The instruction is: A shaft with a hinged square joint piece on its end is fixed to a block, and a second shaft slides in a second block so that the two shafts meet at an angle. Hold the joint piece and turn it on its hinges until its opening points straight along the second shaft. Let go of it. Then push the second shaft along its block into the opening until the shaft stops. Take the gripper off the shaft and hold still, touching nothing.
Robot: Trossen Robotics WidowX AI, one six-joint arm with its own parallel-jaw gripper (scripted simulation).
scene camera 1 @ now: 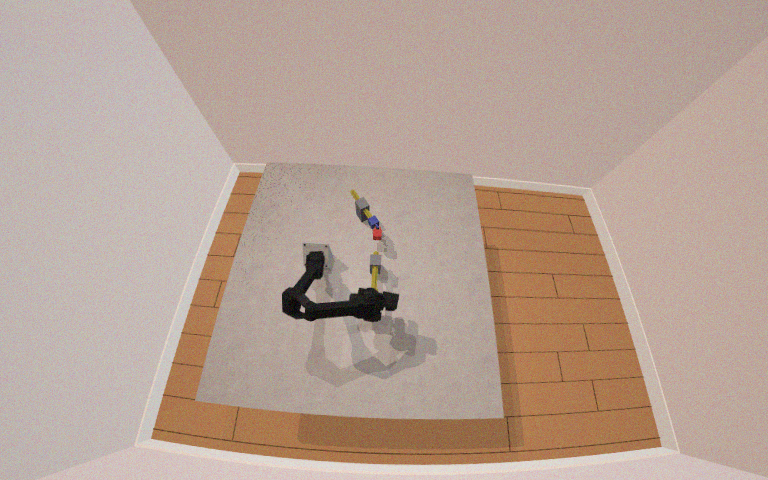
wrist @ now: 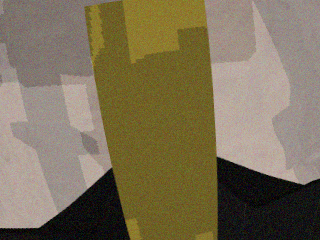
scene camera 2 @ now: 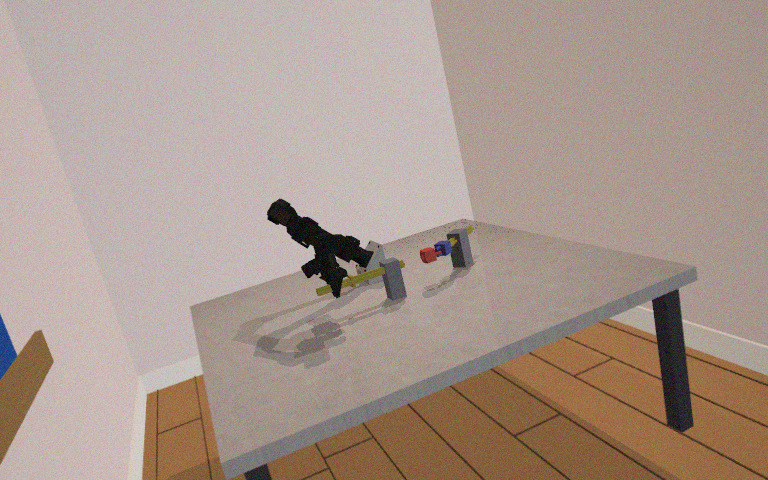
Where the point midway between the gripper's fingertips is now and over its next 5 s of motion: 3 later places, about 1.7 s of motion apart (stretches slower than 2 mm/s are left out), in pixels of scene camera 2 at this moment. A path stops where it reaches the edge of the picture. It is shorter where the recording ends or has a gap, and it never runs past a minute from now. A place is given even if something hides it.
My gripper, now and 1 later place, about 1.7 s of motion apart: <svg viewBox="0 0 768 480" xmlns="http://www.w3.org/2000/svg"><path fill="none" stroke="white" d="M336 297L356 290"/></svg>
